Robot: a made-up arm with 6 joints.
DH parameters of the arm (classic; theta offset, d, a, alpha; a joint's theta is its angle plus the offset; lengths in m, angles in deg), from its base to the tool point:
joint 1: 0 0.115 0 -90
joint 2: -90 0 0.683 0
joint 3: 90 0.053 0 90
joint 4: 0 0.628 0 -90
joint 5: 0 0 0 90
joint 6: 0 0.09 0 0
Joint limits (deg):
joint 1: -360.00..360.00
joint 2: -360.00..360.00
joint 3: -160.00..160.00
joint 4: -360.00..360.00
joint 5: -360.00..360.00
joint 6: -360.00..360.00
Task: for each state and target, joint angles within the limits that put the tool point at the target. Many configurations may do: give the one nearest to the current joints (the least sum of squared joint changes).
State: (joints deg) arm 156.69 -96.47 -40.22 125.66 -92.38 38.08
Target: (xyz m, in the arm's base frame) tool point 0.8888 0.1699 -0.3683
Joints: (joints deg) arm 189.27 -82.76 -79.48 118.76 -100.60 38.08
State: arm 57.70 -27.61 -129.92 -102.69 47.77 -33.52
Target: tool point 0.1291 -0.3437 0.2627
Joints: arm 106.90 3.56 -144.73 -102.08 60.51 -33.52
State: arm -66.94 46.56 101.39 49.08 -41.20 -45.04
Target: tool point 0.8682 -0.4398 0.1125
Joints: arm -27.53 44.26 93.65 47.02 -39.26 -45.04
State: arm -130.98 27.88 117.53 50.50 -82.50 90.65
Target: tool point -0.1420 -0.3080 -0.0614
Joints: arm -112.28 48.67 151.73 50.56 -76.66 90.65
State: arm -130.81 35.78 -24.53 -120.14 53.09 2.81
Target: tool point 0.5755 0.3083 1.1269
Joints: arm -152.44 -4.69 -52.90 -123.94 53.50 2.81
